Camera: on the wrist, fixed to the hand. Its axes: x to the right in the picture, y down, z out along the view.
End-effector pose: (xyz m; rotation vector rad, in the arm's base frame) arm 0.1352 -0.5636 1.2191 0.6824 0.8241 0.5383
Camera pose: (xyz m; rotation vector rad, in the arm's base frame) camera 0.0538 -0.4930 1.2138 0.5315 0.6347 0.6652
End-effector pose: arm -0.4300 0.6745 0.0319 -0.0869 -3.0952 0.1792
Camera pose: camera -0.4262 0.7416 0.1163 0.2212 3.0638 0.1670
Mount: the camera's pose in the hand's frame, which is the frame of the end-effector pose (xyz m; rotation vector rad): 0.0032 0.0569 -0.0916 -0.2286 -0.0939 0.0895
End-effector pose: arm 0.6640 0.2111 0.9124 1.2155 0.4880 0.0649
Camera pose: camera 0.6427 0.3133 0.9395 1.0107 0.3341 0.1358
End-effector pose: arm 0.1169 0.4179 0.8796 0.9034 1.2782 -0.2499
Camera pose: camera 0.0879 0.5196 0.9008 0.7422 1.1502 -0.0726
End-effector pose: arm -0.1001 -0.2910 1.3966 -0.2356 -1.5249 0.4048
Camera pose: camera -0.0153 -0.2286 1.3732 -0.4708 -1.6579 0.3152
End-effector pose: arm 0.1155 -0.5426 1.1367 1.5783 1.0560 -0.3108
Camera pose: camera 0.1296 -0.4564 1.2000 1.3877 0.9118 -0.1939
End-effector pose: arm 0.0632 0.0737 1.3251 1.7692 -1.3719 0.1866
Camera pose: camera 0.0502 0.1341 1.4135 1.5449 -1.4786 -0.0059
